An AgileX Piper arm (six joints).
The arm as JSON. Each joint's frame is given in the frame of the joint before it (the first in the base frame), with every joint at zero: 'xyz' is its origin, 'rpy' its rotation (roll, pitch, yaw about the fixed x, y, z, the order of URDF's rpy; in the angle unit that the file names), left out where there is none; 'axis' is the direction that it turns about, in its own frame. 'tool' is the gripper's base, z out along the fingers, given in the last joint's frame.
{
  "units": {
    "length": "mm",
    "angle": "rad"
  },
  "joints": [
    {
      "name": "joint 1",
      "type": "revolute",
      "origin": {
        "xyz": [
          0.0,
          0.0,
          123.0
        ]
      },
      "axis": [
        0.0,
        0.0,
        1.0
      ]
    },
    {
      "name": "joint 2",
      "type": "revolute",
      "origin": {
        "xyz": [
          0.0,
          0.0,
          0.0
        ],
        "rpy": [
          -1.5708,
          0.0,
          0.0
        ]
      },
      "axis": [
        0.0,
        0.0,
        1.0
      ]
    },
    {
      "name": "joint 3",
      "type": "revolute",
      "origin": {
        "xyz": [
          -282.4,
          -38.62,
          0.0
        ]
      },
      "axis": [
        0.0,
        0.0,
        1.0
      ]
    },
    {
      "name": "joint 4",
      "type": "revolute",
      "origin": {
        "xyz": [
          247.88,
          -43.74,
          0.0
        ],
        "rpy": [
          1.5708,
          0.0,
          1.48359
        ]
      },
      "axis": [
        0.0,
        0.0,
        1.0
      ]
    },
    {
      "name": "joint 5",
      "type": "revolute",
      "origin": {
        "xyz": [
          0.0,
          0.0,
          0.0
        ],
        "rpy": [
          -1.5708,
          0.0,
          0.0
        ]
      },
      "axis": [
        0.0,
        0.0,
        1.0
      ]
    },
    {
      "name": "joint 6",
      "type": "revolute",
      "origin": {
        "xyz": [
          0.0,
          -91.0,
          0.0
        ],
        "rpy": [
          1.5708,
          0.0,
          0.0
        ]
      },
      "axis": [
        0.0,
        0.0,
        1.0
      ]
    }
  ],
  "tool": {
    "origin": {
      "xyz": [
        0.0,
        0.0,
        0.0
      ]
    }
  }
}
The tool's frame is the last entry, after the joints.
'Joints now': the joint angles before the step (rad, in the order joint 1, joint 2, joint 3, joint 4, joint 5, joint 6). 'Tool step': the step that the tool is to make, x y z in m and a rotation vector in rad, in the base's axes. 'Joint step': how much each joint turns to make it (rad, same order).
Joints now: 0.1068 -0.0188 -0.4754 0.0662 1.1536 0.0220
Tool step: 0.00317 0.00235 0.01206 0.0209 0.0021 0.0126
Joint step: -0.0001 0.0490 -0.0393 0.0245 -0.0099 0.0001
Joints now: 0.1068 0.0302 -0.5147 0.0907 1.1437 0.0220
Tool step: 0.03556 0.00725 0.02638 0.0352 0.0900 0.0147
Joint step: -0.0003 0.2389 -0.0826 0.0464 -0.0710 -0.0001
